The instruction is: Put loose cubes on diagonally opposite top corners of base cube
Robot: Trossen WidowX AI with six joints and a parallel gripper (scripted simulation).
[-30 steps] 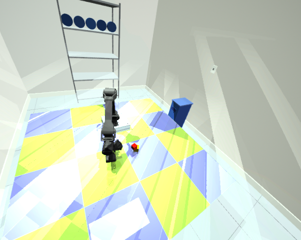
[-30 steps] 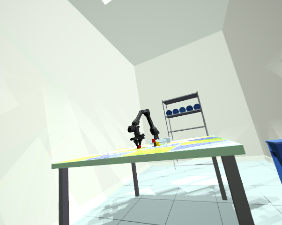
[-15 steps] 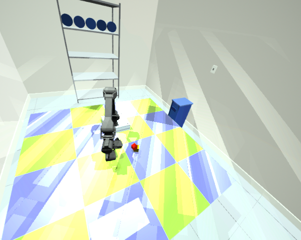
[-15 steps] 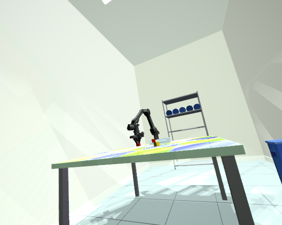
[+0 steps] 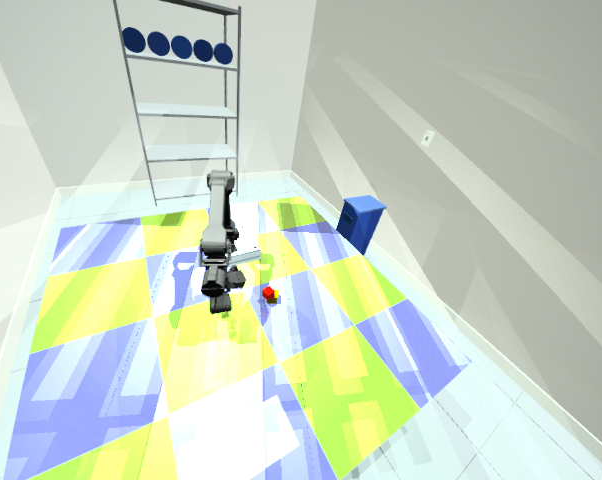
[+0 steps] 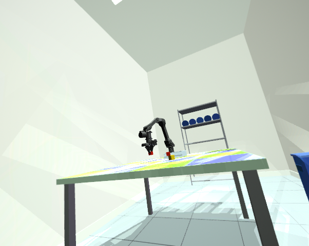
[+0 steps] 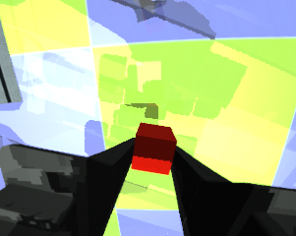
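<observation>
My gripper tip is now 20 cm to the right of the yellow base cube and 6 cm above it.
</observation>
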